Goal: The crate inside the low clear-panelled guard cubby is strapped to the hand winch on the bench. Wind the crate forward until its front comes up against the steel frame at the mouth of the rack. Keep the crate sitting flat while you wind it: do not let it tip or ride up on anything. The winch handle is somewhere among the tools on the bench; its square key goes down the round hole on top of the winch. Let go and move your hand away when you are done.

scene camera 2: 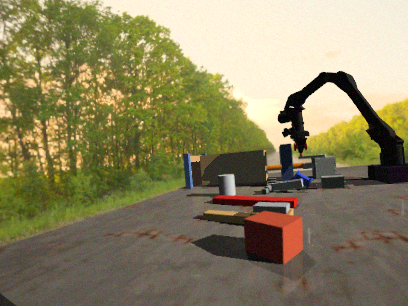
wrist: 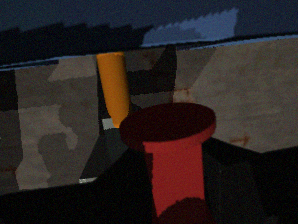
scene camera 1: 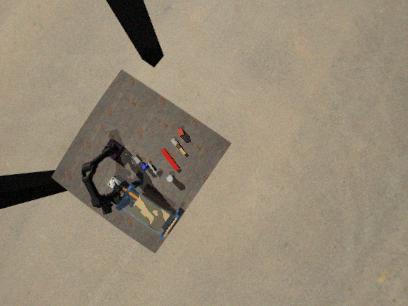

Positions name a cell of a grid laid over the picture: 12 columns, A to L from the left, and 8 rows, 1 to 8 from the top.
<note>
In view: my gripper (wrist: G5) and a red block (scene camera 2: I7).
</note>
